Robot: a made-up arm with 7 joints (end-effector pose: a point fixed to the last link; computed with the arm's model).
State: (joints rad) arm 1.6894 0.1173 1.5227 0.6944 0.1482 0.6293 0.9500
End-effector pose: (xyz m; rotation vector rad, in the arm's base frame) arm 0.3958 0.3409 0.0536 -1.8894 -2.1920 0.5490
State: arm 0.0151 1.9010 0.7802 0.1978 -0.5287 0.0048 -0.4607
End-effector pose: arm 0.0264 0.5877 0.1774 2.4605 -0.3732 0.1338
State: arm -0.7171 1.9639 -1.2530 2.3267 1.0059 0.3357 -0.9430
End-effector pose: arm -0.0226 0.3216 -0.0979 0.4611 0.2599 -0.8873
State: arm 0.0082 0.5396 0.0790 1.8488 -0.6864 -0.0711 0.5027
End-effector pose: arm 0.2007 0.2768 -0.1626 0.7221 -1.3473 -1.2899
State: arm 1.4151 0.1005 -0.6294 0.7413 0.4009 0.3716 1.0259
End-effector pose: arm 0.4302 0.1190 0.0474 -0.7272 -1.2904 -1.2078
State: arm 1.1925 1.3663 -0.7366 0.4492 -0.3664 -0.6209 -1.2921
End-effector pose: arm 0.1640 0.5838 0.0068 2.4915 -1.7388 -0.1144
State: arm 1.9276 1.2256 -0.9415 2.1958 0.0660 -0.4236 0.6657
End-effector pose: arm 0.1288 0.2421 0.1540 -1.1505 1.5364 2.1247
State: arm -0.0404 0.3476 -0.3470 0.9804 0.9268 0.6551 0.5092
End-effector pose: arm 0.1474 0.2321 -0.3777 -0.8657 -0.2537 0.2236
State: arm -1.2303 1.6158 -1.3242 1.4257 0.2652 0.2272 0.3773
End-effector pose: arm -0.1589 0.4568 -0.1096 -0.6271 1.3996 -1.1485
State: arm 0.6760 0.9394 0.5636 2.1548 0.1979 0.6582 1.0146
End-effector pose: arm 0.1205 0.3304 0.0842 0.5144 -1.8595 -0.9585
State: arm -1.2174 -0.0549 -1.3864 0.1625 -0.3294 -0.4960 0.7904
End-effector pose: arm -0.4301 0.1016 -0.1653 -2.0813 0.7896 -0.9231
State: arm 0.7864 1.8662 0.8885 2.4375 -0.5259 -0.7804 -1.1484
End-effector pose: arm -0.0313 0.2247 0.1512 -0.5197 0.8627 0.8078
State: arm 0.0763 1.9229 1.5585 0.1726 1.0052 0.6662 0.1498
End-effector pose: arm -0.0143 0.5822 0.1926 0.0699 -2.0185 1.2183
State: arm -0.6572 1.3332 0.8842 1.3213 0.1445 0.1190 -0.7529
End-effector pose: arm 0.1492 0.4974 -0.0157 1.9350 -1.3462 -0.0331
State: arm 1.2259 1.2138 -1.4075 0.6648 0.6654 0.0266 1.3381
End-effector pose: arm 0.2574 0.5109 -0.0703 -0.2664 -0.5491 -0.8223
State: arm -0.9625 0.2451 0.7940 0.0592 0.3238 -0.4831 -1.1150
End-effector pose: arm -0.3640 0.2815 -0.2640 1.9651 0.6354 0.5185
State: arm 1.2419 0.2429 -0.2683 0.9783 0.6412 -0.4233 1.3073
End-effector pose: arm 0.4079 0.2056 0.0366 -0.7919 -2.2991 -1.5332
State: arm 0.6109 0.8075 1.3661 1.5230 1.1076 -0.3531 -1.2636
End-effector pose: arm 0.0565 0.4942 -0.0071 0.1267 1.3042 -2.2155
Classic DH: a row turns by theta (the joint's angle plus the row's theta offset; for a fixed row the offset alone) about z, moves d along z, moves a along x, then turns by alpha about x. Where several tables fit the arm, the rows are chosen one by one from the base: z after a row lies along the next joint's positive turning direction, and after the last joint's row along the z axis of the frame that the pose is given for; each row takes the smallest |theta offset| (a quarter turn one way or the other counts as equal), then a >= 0, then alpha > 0; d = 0 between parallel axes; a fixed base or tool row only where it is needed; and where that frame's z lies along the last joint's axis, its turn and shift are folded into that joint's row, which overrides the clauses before.
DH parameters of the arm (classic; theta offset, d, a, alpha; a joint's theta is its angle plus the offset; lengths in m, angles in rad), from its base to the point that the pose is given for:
base (fixed): 0 0 0 1.5708
joint 1: 1.5708 -0.16 0 1.5708
joint 2: 1.5708 0 0 1.5708
joint 3: 1.5708 -0.258 0 1.5708
joint 4: 0 0 0 -1.5708
joint 5: 0 -0.208 0 -1.5708
joint 6: -1.5708 0 0 1.5708
joint 7: 1.5708 0 0 1.5708
tool (fixed): -1.5708 0 0 0

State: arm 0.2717 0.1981 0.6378 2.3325 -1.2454 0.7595 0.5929
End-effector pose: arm 0.1419 0.2704 -0.0586 1.3887 -1.1210 0.2209
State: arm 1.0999 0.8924 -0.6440 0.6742 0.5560 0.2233 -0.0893
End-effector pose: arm 0.3364 0.4385 -0.0547 0.6962 -1.3203 0.1118
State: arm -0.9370 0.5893 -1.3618 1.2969 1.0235 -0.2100 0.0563
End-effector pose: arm -0.2736 0.1718 -0.2527 -0.8052 0.3346 0.0205
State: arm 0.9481 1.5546 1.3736 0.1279 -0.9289 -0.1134 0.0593
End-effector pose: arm -0.0120 0.6247 0.0150 1.4349 -1.1930 0.9845
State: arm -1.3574 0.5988 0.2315 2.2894 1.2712 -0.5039 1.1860
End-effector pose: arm -0.0457 0.2579 -0.1658 -1.3358 -1.5760 -0.1991
